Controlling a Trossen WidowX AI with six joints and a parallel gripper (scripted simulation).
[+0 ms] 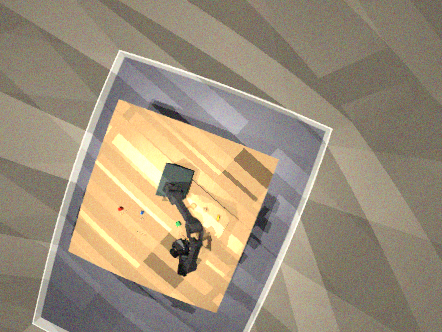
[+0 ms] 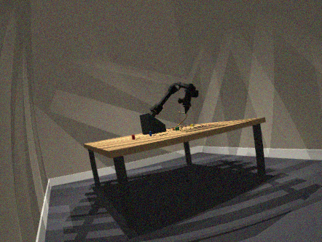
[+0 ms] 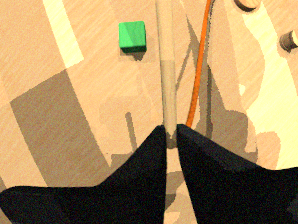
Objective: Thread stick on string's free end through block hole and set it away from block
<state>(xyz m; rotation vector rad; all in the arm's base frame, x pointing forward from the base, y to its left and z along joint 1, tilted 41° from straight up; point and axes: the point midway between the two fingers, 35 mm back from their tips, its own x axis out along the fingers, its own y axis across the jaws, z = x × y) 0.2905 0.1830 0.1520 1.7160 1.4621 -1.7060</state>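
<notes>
Right now the green block is 12 cm below my gripper tip, 9 cm to the right of it and 3 cm behind it. Also, from my gripper tip: round button: 20 cm behind, 13 cm below, 4 cm to the right; then yellow object: 19 cm behind, 16 cm to the left, 13 cm below; then thin wooden stick: 1 cm to the right, 1 cm behind, 1 cm above.
</notes>
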